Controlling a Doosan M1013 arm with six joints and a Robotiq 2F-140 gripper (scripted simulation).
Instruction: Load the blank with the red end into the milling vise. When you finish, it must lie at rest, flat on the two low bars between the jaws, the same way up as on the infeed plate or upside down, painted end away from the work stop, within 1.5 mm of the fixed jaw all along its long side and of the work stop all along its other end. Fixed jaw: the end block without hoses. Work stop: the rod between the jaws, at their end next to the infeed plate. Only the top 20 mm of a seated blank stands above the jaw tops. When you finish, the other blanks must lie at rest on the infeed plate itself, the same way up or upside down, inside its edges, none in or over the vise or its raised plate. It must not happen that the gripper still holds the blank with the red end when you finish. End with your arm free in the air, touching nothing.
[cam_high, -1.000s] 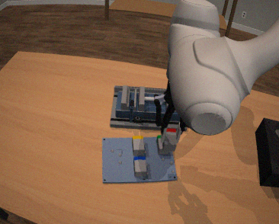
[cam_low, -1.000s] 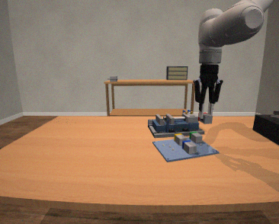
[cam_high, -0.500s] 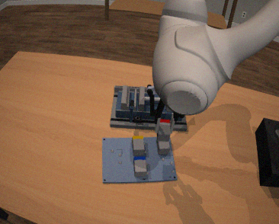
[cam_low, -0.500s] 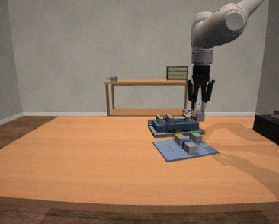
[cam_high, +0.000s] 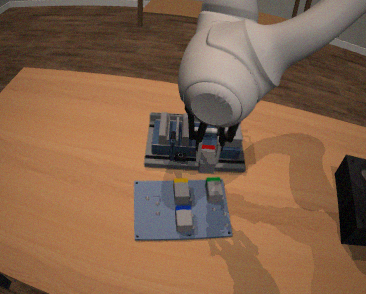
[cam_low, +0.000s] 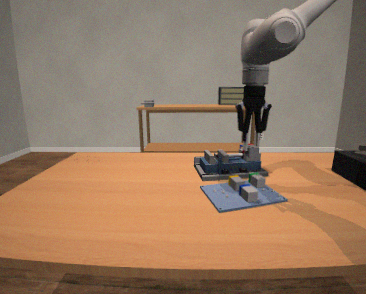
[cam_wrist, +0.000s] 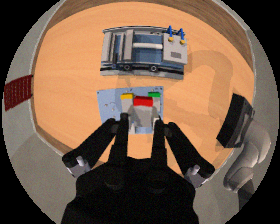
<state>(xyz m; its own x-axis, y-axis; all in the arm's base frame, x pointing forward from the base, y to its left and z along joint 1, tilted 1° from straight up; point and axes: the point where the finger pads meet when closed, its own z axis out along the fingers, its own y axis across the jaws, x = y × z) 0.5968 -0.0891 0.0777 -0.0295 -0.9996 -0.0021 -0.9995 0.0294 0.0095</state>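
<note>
My hand is 11 cm short of the fixed jaw, 18 cm to the left of it and 11 cm above it. From my hand the other things lie so: green-ended blank (3 cm behind, 16 cm below); yellow-ended blank (5 cm ahead, 1 cm to the left, 16 cm below); blue-ended blank (5 cm ahead, 10 cm to the left, 16 cm below).
</note>
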